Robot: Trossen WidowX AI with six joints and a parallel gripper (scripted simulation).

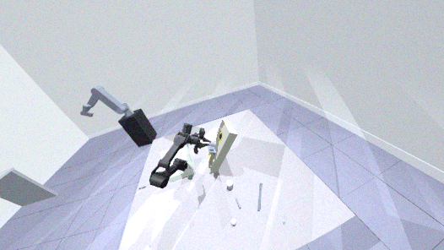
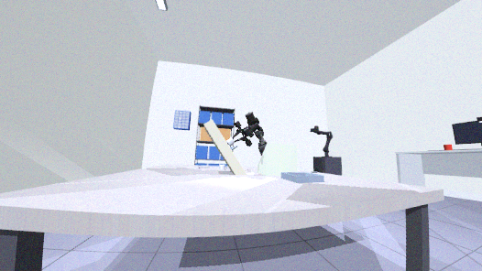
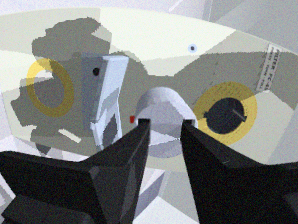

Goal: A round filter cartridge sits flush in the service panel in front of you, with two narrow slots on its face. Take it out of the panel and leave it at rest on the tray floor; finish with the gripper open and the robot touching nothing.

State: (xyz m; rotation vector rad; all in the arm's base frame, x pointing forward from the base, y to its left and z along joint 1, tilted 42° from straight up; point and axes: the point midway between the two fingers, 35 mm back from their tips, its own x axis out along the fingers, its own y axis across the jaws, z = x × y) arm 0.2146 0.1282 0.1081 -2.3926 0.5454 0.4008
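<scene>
The round filter cartridge lies 3 cm below my gripper tip and 1 cm ahead of it. Also, from my gripper tip: blue-grey tray 34 cm behind, 25 cm to the left, 21 cm below; then service panel 5 cm below, 5 cm ahead.
</scene>
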